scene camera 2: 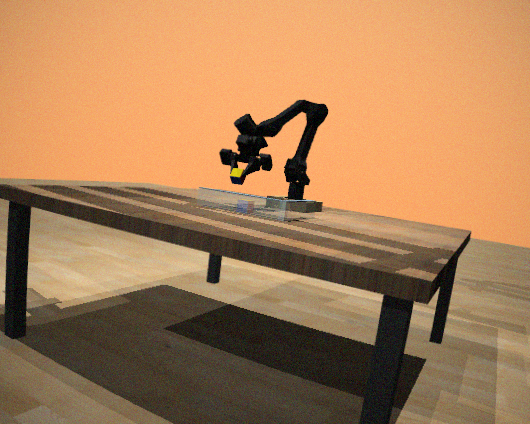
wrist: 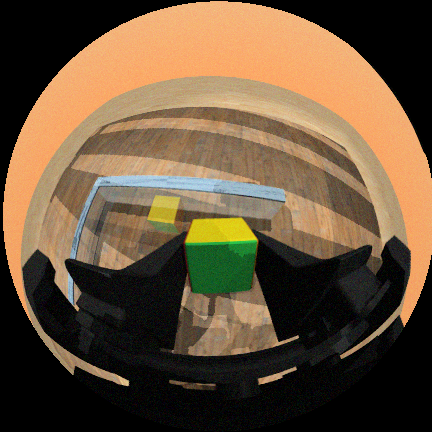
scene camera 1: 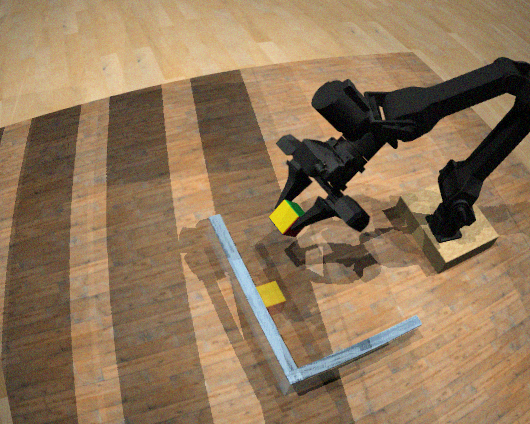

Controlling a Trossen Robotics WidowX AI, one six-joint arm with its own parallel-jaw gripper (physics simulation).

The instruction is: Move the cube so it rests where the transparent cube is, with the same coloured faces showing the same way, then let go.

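Seen in the pictures: gripper, between the fingertips: [scene camera 2: 236, 175] [wrist: 218, 236] [scene camera 1: 284, 220]; arm's base, origin of its link: [scene camera 2: 295, 199] [scene camera 1: 443, 227].
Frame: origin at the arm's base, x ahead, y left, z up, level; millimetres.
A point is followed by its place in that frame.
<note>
The solid cube [scene camera 1: 285, 217] @(x 336, y -19, z 82 mm) [scene camera 2: 237, 173] @(x 340, y -17, z 77 mm) [wrist: 221, 265] @(x 315, y -30, z 85 mm) is held tilted in the air, well above the table. In the wrist view its yellow face is on top and its green face is toward the camera; a dark red face shows low in scene camera 1. My gripper [scene camera 1: 286, 220] @(x 336, y -24, z 70 mm) [scene camera 2: 238, 175] @(x 336, y -24, z 70 mm) [wrist: 218, 236] @(x 336, y -24, z 70 mm) is shut on the cube, a finger on each side. The transparent cube [scene camera 1: 271, 294] @(x 371, y 63, z -2 mm) [scene camera 2: 245, 206] [wrist: 164, 210] @(x 371, y 58, z -2 mm) stands on the table beside the long wall, yellow face up, with a faint green side in the wrist view and a reddish side in scene camera 1.
A see-through L-shaped wall with a pale blue top edge [scene camera 1: 252, 295] @(x 405, y 70, z 19 mm) [wrist: 165, 182] @(x 402, y 66, z 19 mm) stands on the table [scene camera 1: 450, 350] @(x 80, y 234, z -41 mm) [scene camera 2: 320, 260] @(x 767, y 577, z -46 mm). Its long part runs beside the transparent cube; its short part [scene camera 1: 357, 349] @(x 275, y 197, z 19 mm) runs toward the arm's base block [scene camera 1: 465, 255] @(x -28, y 66, z -13 mm).
</note>
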